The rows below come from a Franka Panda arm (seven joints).
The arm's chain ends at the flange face. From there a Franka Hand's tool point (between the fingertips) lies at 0.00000 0.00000 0.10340 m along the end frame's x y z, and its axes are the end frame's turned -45 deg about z.
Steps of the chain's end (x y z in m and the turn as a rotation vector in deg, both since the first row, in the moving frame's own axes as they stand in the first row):
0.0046, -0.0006, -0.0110, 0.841, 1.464, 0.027
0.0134, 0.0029, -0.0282, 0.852, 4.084, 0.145
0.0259, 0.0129, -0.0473, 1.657, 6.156, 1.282
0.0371, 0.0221, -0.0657, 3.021, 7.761, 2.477
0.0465, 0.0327, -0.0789, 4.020, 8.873, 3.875
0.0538, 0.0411, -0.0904, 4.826, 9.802, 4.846
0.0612, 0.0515, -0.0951, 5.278, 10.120, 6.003
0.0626, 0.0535, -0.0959, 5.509, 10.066, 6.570
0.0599, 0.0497, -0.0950, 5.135, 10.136, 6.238
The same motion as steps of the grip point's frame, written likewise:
0.0066, 0.0036, -0.0110, -0.441, 1.630, 0.027
0.0137, 0.0157, -0.0285, -2.285, 3.490, 0.145
0.0191, 0.0333, -0.0479, -3.181, 5.525, 1.282
0.0242, 0.0482, -0.0668, -3.352, 7.624, 2.477
0.0259, 0.0627, -0.0804, -3.432, 9.117, 3.875
0.0272, 0.0742, -0.0923, -3.519, 10.344, 4.846
0.0260, 0.0868, -0.0971, -3.424, 10.888, 6.003
0.0258, 0.0890, -0.0980, -3.222, 11.013, 6.570
0.0262, 0.0849, -0.0970, -3.536, 10.798, 6.238

